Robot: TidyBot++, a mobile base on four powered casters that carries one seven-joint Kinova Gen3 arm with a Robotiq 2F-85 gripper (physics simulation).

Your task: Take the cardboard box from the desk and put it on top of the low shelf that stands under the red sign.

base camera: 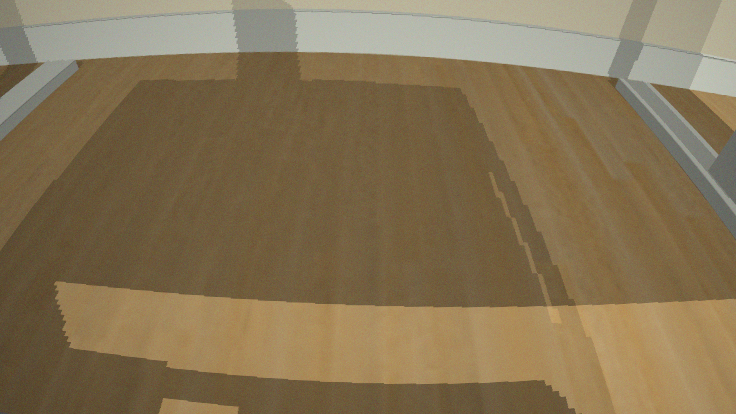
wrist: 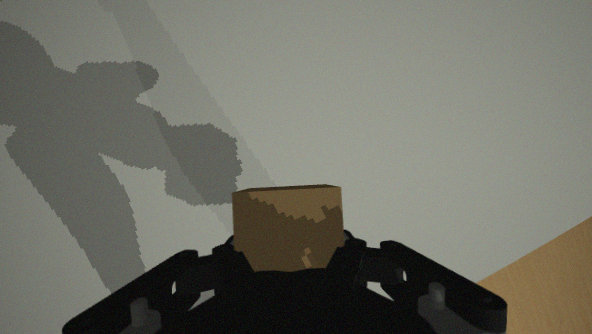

In view: my gripper (wrist: 290,238), a brown cardboard box (wrist: 289,228) and a pale grey desk (wrist: 456,135).
The base camera view misses the brown cardboard box: it is out of frame.
